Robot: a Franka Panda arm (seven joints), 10 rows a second.
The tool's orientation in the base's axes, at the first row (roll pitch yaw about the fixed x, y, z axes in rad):
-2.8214 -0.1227 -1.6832
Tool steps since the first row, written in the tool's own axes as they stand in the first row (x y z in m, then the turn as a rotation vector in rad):
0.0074 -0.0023 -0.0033 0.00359 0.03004 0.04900
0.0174 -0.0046 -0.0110 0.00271 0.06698 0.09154
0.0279 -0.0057 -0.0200 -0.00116 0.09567 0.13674
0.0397 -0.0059 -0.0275 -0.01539 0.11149 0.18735
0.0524 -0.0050 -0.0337 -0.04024 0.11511 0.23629
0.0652 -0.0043 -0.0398 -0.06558 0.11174 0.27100
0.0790 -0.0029 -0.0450 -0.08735 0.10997 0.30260
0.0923 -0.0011 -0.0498 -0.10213 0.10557 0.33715
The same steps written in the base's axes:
0.0004 -0.0070 0.0047 -0.01418 -0.00888 -0.05510
-0.0009 -0.0158 0.0139 -0.03633 -0.01190 -0.10683
-0.0037 -0.0249 0.0240 -0.04953 -0.01295 -0.15884
-0.0071 -0.0354 0.0326 -0.04777 -0.00546 -0.21320
-0.0112 -0.0469 0.0397 -0.03376 0.01192 -0.26348
-0.0151 -0.0586 0.0468 -0.01735 0.03144 -0.29822
-0.0195 -0.0713 0.0530 -0.00377 0.04803 -0.33010
-0.0242 -0.0836 0.0586 0.01240 0.05710 -0.36309

